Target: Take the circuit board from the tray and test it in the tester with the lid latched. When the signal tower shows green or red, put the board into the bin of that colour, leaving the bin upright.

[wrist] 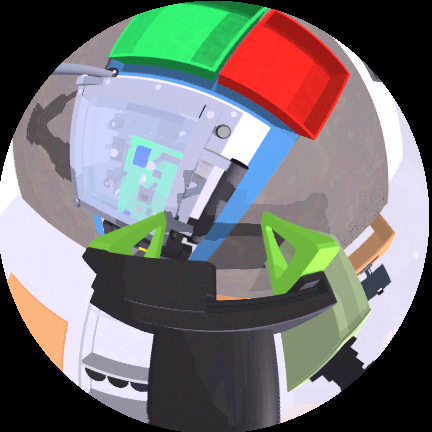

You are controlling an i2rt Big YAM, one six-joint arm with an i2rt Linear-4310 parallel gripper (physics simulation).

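Places are measured from the arm's base along level axes (x ahead, y left, z up), in millimetres.
Pixels of known places: gripper, fingertip midpoint: (213, 216); arm's base, origin of the base link: (332, 357).
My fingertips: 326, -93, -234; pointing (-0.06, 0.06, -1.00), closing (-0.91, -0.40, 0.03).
Observation:
For each thing: its top centre in the pictures, then the offset to it from my fingertips, as dx, dy, dz. "*": a spot on its surface instead.
- clear lid, surface spot: (97, 112) * +136, -61, -10
- green bin, surface spot: (165, 37) * +151, -187, -104
- red bin, middle of its top: (301, 64) -24, -208, -64
- black cylinder, surface spot: (220, 200) * +3, -21, +4
- round grey knob, surface spot: (223, 131) * +19, -70, -46
The green circuit board (161, 173) lies in the tester (257, 165), seen through the clear lid (97, 112), which lies down over it. Whether the lid is latched cannot be told. My gripper (213, 216) is open and empty. Its left fingertip overlaps the lid's near edge in the view, and its right fingertip appears to the right of the tester's blue side. The green bin (165, 37) and the red bin (280, 70) stand upright side by side beyond the tester. No lit signal tower lamp and no tray can be made out.
A black cylinder (220, 200) lies along the tester's right part, near a round grey knob (223, 131). A grey rod (82, 69) reaches in at the upper left. An olive-green panel (320, 340) and an orange-brown frame (384, 230) are at the lower right. An orange patch (37, 325) is at the lower left.

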